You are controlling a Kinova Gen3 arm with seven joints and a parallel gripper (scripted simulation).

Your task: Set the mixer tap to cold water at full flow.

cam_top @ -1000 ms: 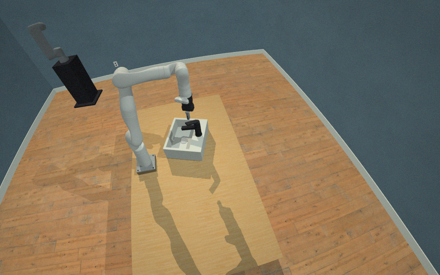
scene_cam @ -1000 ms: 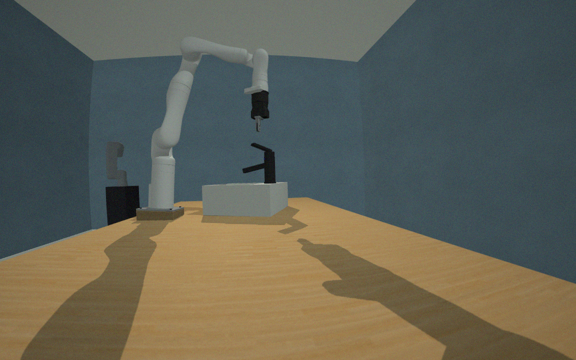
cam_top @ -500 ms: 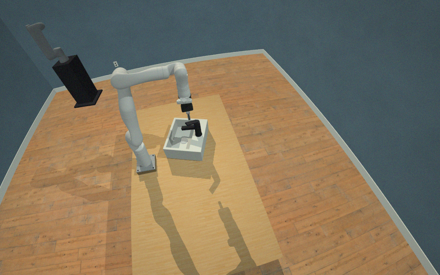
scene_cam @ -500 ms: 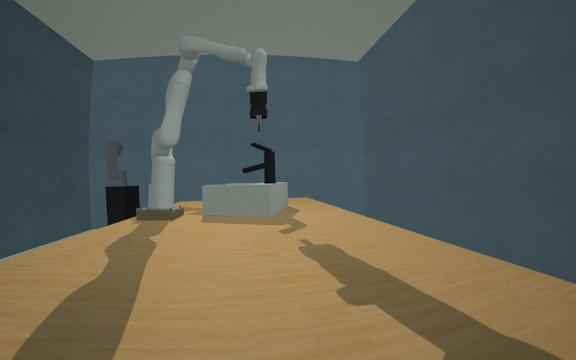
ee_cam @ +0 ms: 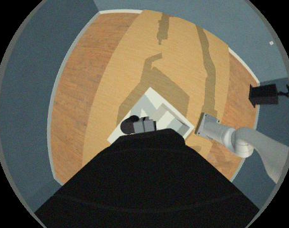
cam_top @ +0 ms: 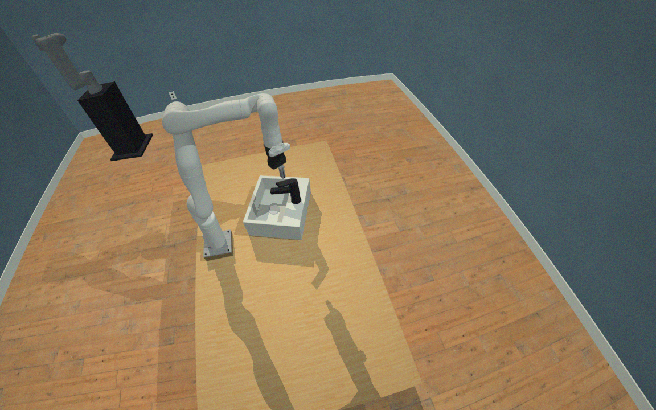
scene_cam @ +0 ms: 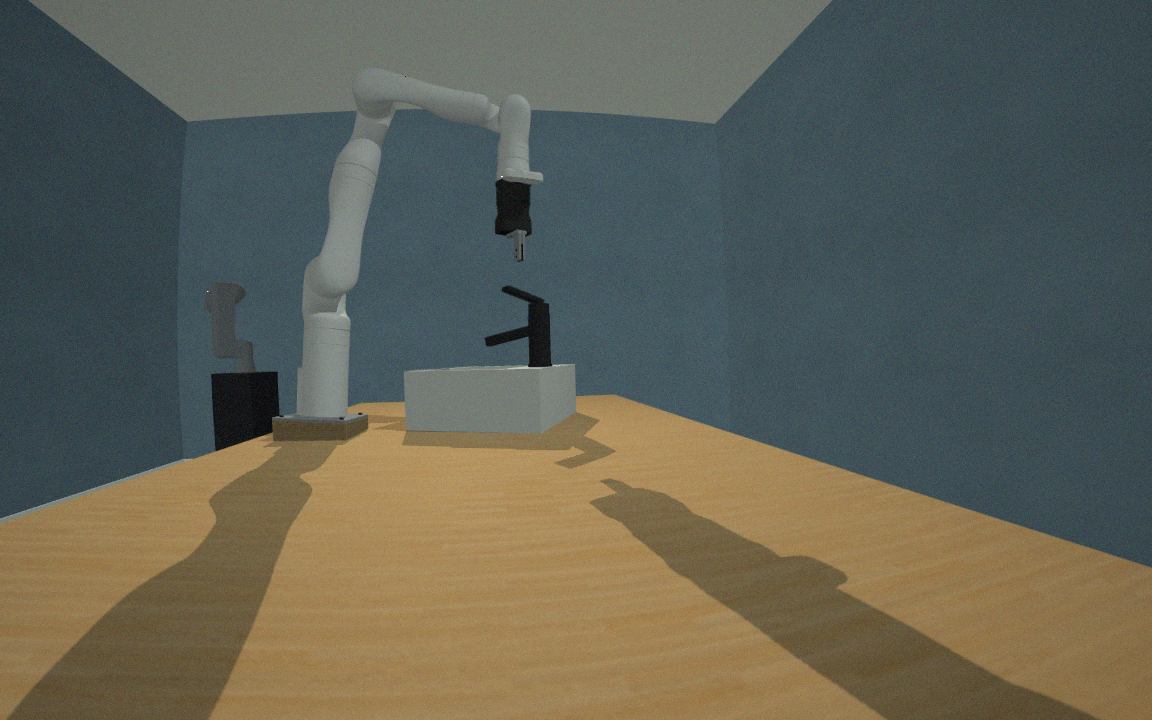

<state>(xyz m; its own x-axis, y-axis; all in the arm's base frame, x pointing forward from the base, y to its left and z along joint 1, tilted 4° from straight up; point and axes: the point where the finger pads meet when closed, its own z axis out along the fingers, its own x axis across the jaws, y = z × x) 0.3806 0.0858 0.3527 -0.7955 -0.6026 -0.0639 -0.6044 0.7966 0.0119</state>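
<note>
My gripper is now 90 mm above the lever and 30 mm to the right of it. From my hand the other things lie so: white basin: 330 mm below, 80 mm to the left, 80 mm behind.
</note>
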